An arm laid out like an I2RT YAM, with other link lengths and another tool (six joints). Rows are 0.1 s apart.
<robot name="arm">
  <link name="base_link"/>
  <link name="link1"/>
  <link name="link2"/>
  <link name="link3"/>
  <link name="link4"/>
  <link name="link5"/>
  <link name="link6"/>
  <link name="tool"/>
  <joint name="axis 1" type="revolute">
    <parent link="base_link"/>
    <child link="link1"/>
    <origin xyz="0 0 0.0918"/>
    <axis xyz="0 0 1"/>
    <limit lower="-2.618" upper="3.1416"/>
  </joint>
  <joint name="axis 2" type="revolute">
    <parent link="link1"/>
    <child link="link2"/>
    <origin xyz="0.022 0.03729 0.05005" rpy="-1.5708 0 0"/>
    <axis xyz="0 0 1"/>
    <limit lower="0" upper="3.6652"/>
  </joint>
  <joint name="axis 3" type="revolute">
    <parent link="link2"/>
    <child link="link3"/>
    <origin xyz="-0.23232 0 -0.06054" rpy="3.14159 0 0"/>
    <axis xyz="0 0 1"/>
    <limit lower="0" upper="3.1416"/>
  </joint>
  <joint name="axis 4" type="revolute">
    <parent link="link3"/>
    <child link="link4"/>
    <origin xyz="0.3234 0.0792 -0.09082"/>
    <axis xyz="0 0 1"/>
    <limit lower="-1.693" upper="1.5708"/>
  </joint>
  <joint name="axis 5" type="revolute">
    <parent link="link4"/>
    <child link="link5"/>
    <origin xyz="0.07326 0.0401 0.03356" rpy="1.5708 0 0"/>
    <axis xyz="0 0 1"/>
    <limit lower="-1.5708" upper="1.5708"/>
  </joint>
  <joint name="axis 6" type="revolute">
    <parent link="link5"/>
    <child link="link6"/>
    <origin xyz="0.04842 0 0.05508" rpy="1.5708 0 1.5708"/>
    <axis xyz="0 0 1"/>
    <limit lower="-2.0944" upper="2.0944"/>
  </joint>
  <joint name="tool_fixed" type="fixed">
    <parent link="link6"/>
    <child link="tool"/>
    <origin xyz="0.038 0.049 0.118" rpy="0 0.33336 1.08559"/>
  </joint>
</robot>
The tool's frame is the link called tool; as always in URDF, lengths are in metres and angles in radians.
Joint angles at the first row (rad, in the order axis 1, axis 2, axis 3, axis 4, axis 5, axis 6):
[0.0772, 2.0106, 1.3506, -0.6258, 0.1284, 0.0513]
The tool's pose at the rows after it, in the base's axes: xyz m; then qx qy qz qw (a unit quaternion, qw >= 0):
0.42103, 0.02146, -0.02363, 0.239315, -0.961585, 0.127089, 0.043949
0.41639, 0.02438, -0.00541, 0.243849, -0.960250, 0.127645, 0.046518
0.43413, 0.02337, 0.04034, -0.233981, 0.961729, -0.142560, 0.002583
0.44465, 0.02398, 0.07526, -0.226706, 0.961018, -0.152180, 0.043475
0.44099, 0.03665, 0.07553, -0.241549, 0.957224, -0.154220, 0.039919
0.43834, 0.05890, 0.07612, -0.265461, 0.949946, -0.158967, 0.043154
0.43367, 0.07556, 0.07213, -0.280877, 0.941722, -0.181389, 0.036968
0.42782, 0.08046, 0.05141, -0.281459, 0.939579, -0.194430, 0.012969
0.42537, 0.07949, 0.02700, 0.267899, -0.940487, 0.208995, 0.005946
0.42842, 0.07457, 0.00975, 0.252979, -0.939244, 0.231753, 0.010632
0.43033, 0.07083, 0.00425, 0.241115, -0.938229, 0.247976, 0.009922
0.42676, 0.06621, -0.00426, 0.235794, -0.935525, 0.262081, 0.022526
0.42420, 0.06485, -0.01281, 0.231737, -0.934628, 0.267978, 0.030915
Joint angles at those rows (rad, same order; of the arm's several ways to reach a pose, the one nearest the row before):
[0.1059, 2.0052, 1.3521, -0.6590, 0.1318, 0.0482]
[0.1146, 1.9636, 1.3567, -0.7113, 0.1333, 0.0479]
[0.1142, 1.8770, 1.3872, -0.7254, 0.1513, 0.0479]
[0.1165, 1.8084, 1.4033, -0.7254, 0.1616, 0.0483]
[0.1486, 1.8080, 1.4037, -0.7372, 0.1688, 0.0482]
[0.2039, 1.8084, 1.4036, -0.7372, 0.1818, 0.0483]
[0.2619, 1.8259, 1.4037, -0.7364, 0.2367, 0.0547]
[0.2871, 1.8812, 1.4036, -0.7334, 0.2741, 0.0753]
[0.2974, 1.9472, 1.4036, -0.7090, 0.3164, 0.1085]
[0.3008, 1.9995, 1.4036, -0.6670, 0.3710, 0.1261]
[0.3027, 2.0205, 1.4036, -0.6456, 0.4103, 0.1387]
[0.3042, 2.0479, 1.4036, -0.6453, 0.4419, 0.1467]
[0.3065, 2.0731, 1.4055, -0.6418, 0.4568, 0.1577]

